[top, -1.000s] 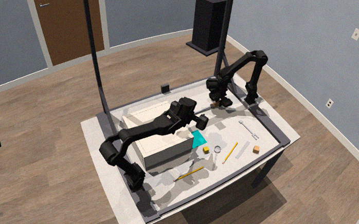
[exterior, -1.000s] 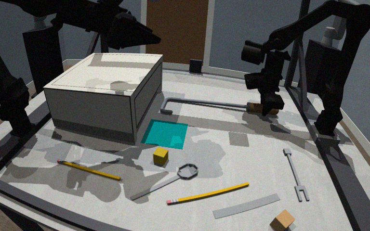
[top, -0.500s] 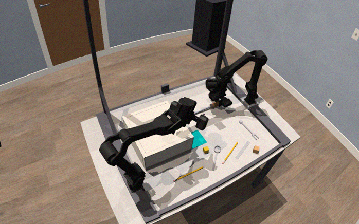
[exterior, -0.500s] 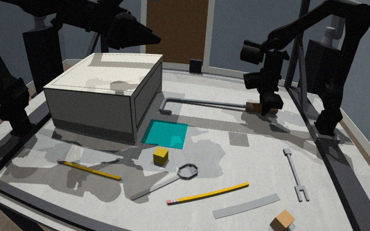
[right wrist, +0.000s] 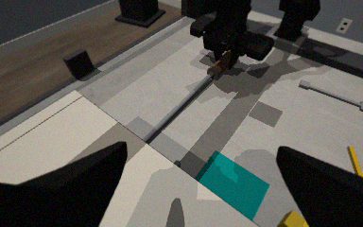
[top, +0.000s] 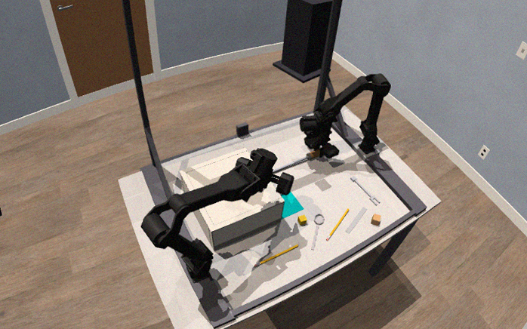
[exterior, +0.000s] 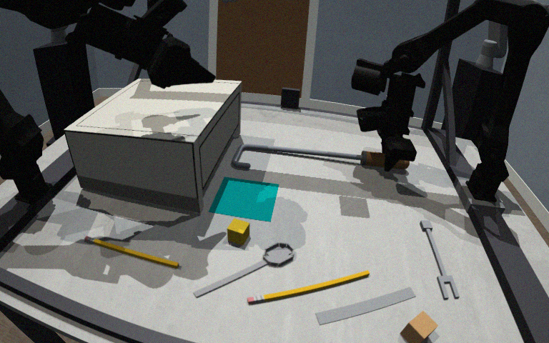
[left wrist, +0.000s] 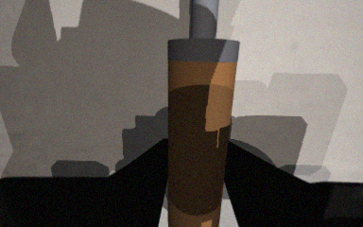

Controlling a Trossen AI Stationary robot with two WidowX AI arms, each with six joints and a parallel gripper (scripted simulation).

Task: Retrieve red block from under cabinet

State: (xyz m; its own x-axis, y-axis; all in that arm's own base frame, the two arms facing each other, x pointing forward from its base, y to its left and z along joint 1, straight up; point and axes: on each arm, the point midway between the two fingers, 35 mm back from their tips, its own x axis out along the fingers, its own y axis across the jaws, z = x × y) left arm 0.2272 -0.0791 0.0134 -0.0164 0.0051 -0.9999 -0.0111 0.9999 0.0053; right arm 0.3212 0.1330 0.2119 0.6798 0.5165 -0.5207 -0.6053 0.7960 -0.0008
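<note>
Now: left hand 100 mm short of the teal square, 300 mm to the left of it and 40 mm above it. From my left hand the other things lie so: hook tool (10 mm ahead, 140 mm to the right, 20 mm below); then grey strip (340 mm ahead, 140 mm to the right, 40 mm below); then metal wrench (270 mm ahead, 30 mm below).
</note>
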